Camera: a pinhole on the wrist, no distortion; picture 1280 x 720 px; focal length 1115.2 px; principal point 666.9 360.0 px. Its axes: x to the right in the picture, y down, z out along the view. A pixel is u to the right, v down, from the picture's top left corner.
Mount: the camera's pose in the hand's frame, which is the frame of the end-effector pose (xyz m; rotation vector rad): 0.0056 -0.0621 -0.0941 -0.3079 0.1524 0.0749
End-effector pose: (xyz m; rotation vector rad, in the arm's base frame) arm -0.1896 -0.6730 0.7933 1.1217 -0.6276 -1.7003
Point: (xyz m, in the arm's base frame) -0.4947 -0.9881 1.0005
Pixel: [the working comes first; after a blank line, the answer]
In the camera's frame: 0.1631 0.0439 0.5570

993 448
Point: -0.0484 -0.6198 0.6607
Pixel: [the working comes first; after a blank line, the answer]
In the camera's frame: -0.0018 0.0260 -0.0933

behind the camera
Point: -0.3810 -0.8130 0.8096
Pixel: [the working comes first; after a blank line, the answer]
In the camera's frame: 0.0911 -0.0524 0.3009

1005 166
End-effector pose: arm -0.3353 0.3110 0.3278 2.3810 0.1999 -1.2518
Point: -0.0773 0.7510 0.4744
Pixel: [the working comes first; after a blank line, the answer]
In the camera's frame: 0.0410 -0.0817 -0.4082

behind the camera
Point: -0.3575 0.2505 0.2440
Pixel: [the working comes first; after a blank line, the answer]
In the camera's frame: 0.0287 0.0203 0.2013

826 473
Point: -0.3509 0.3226 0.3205
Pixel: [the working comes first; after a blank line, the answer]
In the camera's frame: -0.0240 0.0123 0.1104

425 484
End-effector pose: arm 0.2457 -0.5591 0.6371 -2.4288 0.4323 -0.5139
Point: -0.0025 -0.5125 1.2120
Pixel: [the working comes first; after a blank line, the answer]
In the camera's frame: -0.0395 -0.1399 -0.4967

behind the camera
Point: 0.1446 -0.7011 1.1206
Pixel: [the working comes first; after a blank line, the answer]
In the camera's frame: 0.1437 -0.0046 -0.3798

behind the camera
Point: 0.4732 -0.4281 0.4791
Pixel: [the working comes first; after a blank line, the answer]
In the camera's frame: 0.0359 -0.1026 0.3771

773 57
